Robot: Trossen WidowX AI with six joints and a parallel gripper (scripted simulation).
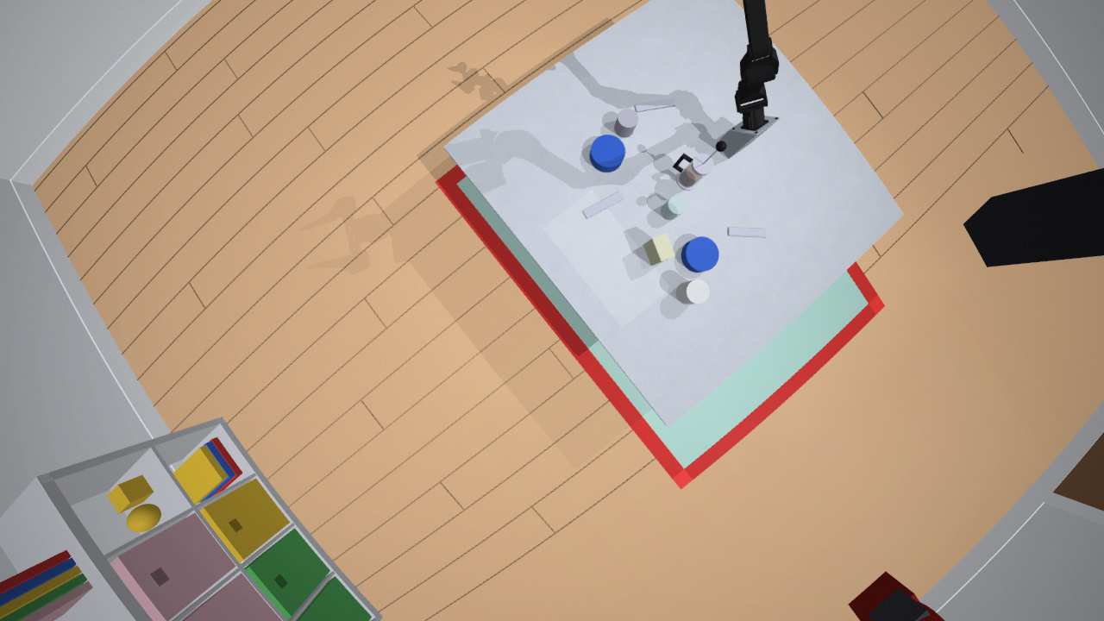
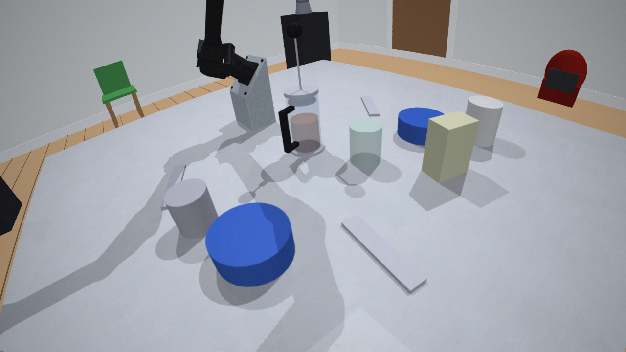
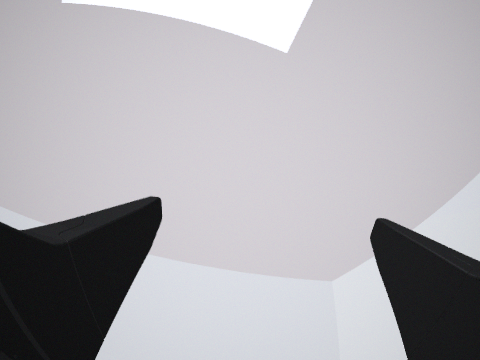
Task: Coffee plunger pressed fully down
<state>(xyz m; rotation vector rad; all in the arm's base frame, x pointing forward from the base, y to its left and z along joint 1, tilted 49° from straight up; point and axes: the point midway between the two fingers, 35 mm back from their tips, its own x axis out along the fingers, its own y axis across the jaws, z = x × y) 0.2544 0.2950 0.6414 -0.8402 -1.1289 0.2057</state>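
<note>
My gripper tip is now 3 cm past the coffee press, 29 cm to the right of it and 69 cm above it. Also, from my gripper tip: cream block (23 cm ahead, 45 cm to the left, 76 cm below); grey cylinder (4 cm ahead, 2 cm to the left, 78 cm below); pale green cylinder (9 cm ahead, 36 cm to the left, 77 cm below).
</note>
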